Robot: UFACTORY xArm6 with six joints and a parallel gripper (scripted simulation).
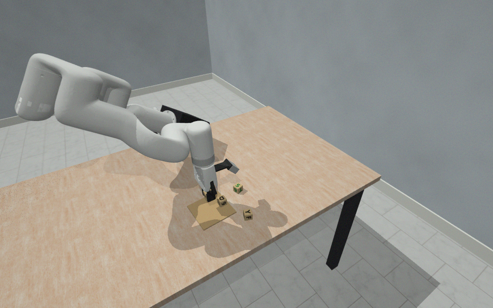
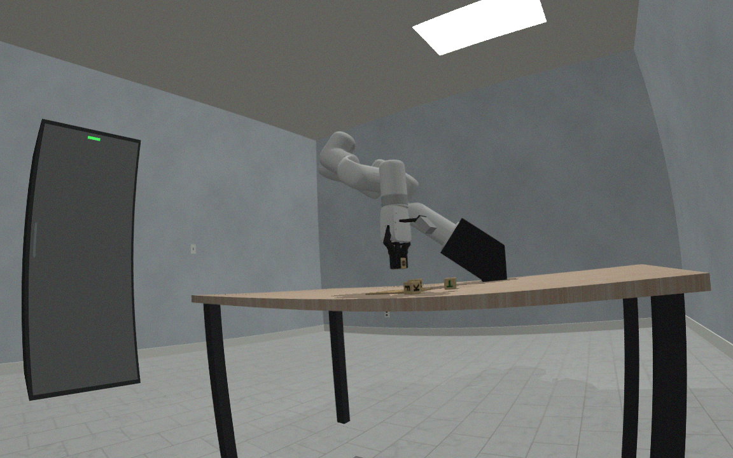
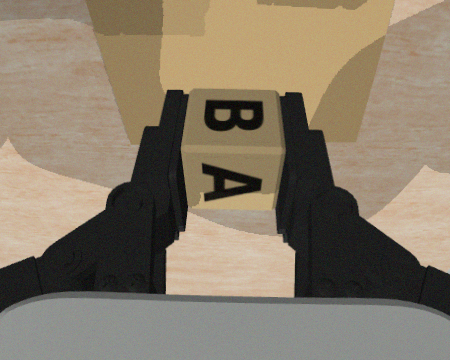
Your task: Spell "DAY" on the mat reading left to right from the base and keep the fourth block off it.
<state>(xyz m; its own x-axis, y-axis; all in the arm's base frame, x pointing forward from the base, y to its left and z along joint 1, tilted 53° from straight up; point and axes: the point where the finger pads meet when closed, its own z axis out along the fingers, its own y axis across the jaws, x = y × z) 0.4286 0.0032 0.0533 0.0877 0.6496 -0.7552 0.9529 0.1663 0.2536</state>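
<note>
My hand is 80 mm above the mat. Round my hand: D block: 10 mm ahead, 50 mm to the left, 70 mm below.
</note>
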